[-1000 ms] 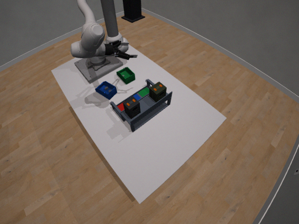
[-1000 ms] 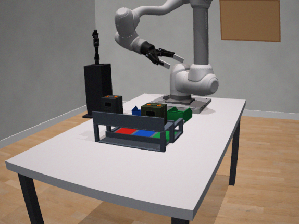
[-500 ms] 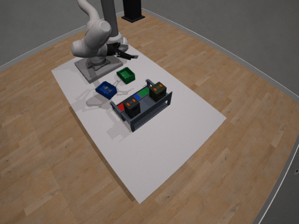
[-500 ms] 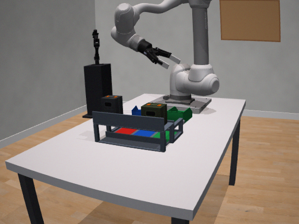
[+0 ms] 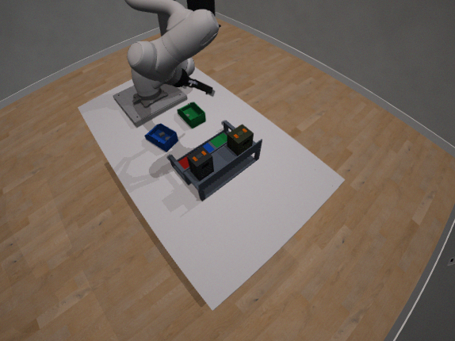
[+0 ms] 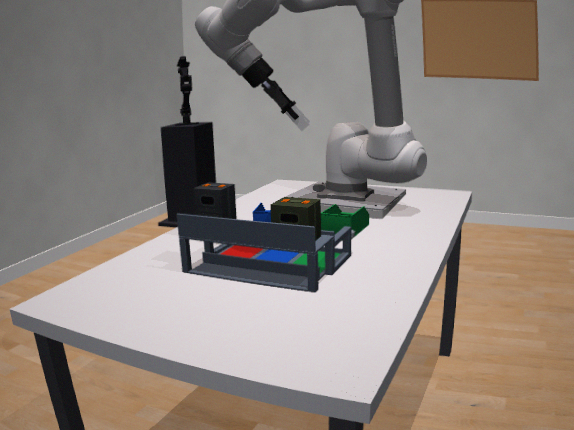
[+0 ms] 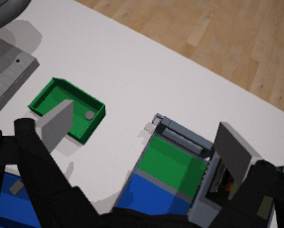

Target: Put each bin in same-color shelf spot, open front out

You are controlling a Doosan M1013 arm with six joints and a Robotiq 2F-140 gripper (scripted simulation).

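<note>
My hand is 200 mm past the green bin, 60 mm to the right of it and 320 mm above it. From my hand the other things lie so: blue bin: 180 mm behind, 180 mm to the right, 320 mm below; red mark: 110 mm ahead, 170 mm to the right, 350 mm below; blue mark: 120 mm ahead, 60 mm to the right, 350 mm below.
</note>
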